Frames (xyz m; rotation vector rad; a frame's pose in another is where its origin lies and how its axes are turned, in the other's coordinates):
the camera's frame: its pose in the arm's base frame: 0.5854 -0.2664 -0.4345 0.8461 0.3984 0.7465
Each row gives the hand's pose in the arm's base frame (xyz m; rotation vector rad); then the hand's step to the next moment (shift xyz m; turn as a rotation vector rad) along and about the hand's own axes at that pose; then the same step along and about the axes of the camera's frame.
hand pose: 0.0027 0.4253 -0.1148 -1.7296 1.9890 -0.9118
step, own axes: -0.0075 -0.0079 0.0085 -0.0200 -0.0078 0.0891
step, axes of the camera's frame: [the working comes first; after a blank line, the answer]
step, axes of the arm's base frame: 0.0128 0.0049 -0.0021 0.0666 -0.0022 -0.0629

0.0123 -0.0050 0.0037 0.0458 -0.0794 0.0019
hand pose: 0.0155 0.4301 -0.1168 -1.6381 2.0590 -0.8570
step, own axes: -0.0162 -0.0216 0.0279 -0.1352 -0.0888 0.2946
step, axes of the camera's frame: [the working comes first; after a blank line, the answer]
step, axes of the arm's base frame: 0.0375 0.0063 -0.0078 0.2843 0.0507 -0.1720

0.0304 -0.0196 0.0140 0.2363 -0.2363 0.0356
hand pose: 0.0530 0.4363 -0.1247 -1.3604 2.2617 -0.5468
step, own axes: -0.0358 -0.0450 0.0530 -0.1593 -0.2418 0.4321
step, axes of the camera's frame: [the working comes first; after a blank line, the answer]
step, axes of the arm's base frame: 0.0768 0.0067 -0.0133 0.4808 -0.0092 -0.1983

0.0577 -0.0407 0.0336 0.3275 -0.3681 0.1669
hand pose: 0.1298 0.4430 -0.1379 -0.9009 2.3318 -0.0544
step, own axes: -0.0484 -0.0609 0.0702 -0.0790 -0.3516 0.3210
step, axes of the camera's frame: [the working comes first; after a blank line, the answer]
step, axes of the arm's base frame: 0.1037 -0.0041 -0.0145 0.4367 -0.1628 -0.1254

0.0682 -0.0580 0.0544 0.1831 -0.3583 0.2664
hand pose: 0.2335 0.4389 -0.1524 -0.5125 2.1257 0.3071
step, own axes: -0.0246 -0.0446 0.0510 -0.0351 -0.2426 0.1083
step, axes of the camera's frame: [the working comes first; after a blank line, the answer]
step, axes of the arm's base frame: 0.0702 -0.0130 -0.0097 0.2097 -0.1624 -0.0387

0.0388 -0.0436 0.0423 0.0258 -0.1918 0.1854
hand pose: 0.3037 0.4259 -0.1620 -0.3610 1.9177 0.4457
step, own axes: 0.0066 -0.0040 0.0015 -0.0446 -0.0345 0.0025
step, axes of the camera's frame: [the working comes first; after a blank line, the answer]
step, axes of the arm's base frame: 0.0006 -0.0031 -0.0072 0.0340 -0.0274 0.0357

-0.0017 -0.0073 -0.0024 0.0021 0.0016 0.0564
